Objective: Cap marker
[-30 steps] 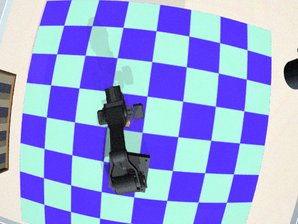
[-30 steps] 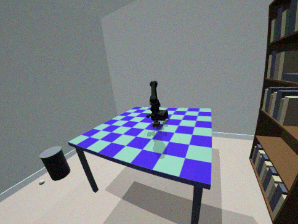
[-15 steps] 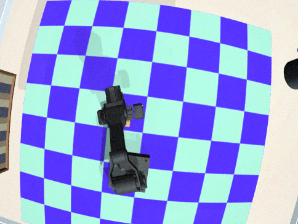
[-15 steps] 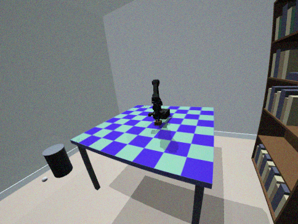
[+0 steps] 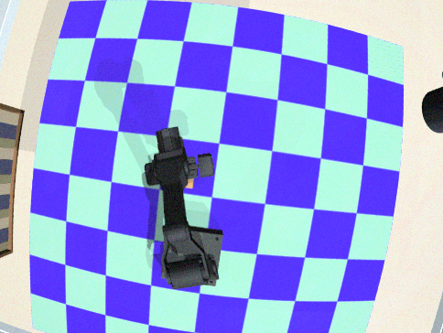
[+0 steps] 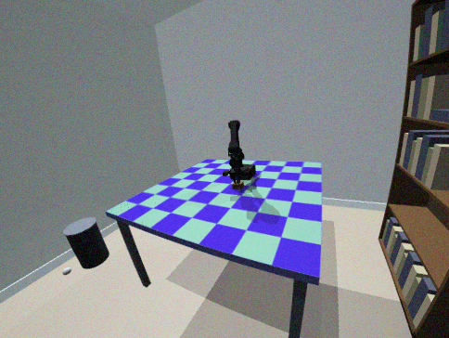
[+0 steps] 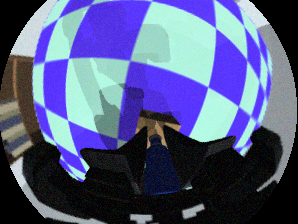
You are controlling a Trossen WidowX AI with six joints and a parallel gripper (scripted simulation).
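The blue marker cap is 2 cm behind my gripper tip and 5 cm above it. The rest, counted from my gripper tip: holder block: 2 cm behind, 2 cm below.
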